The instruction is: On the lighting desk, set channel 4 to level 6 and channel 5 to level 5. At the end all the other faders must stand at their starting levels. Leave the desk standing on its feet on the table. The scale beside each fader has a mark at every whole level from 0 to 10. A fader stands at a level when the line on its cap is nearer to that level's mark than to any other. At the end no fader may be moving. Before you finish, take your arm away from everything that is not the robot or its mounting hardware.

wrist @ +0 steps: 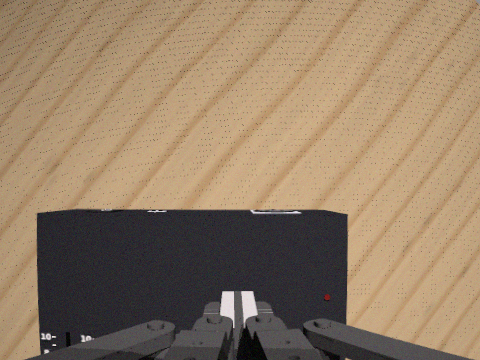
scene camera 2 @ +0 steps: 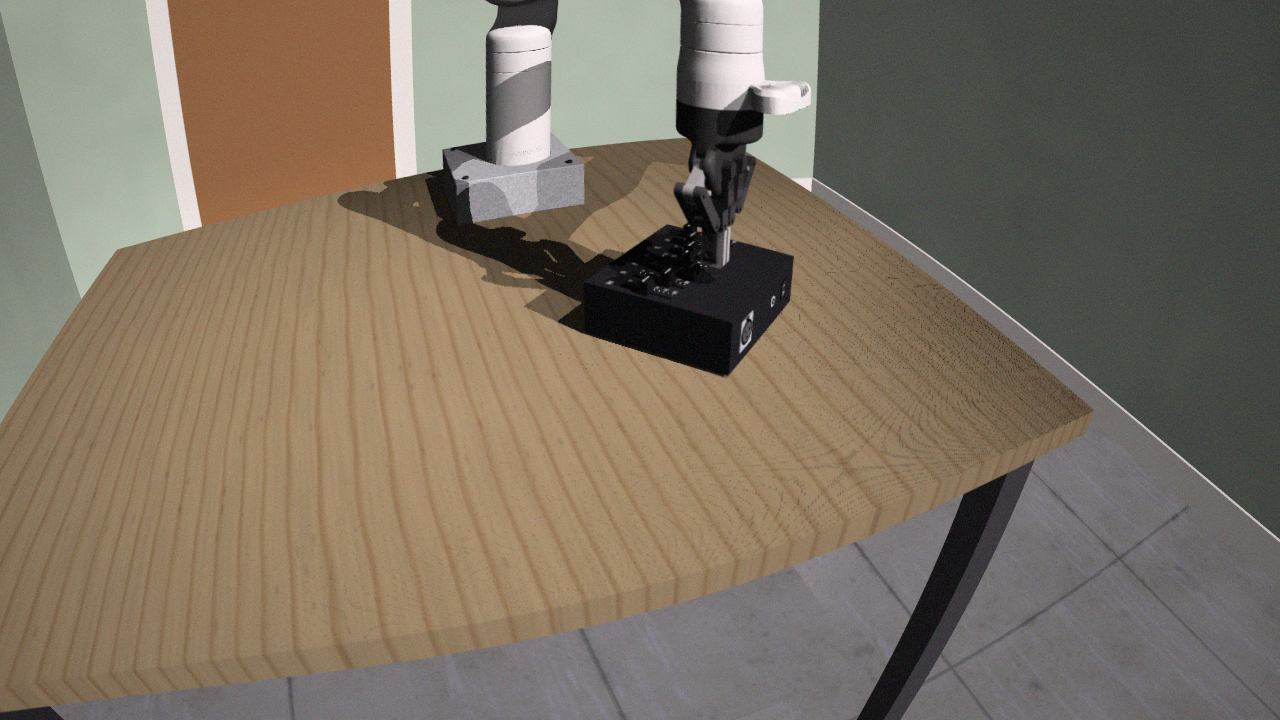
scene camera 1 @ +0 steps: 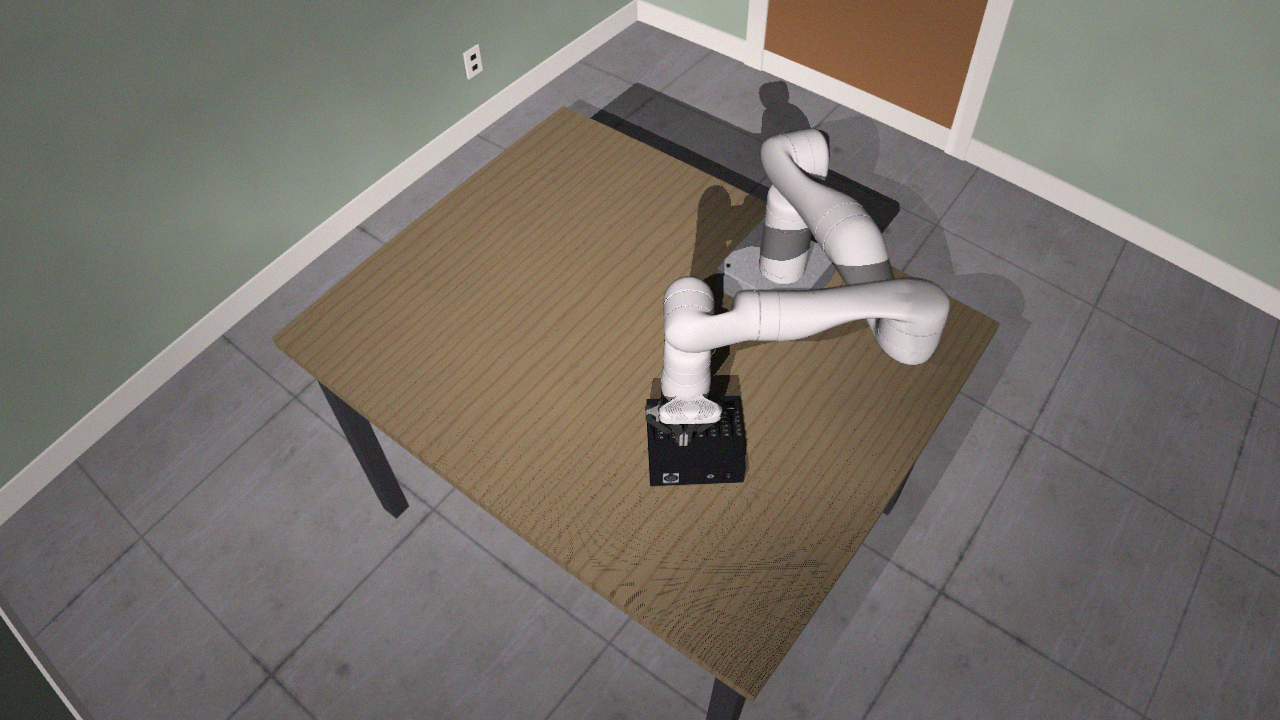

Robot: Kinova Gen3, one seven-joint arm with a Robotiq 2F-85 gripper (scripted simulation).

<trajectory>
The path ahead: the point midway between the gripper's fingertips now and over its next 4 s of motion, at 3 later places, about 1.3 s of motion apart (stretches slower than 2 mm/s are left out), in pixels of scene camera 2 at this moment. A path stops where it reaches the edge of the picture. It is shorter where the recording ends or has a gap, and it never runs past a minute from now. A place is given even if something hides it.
The gripper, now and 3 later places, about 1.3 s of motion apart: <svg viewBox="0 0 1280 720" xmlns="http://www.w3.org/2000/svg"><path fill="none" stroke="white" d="M714 264L714 276L698 272L686 270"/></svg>
</trajectory>
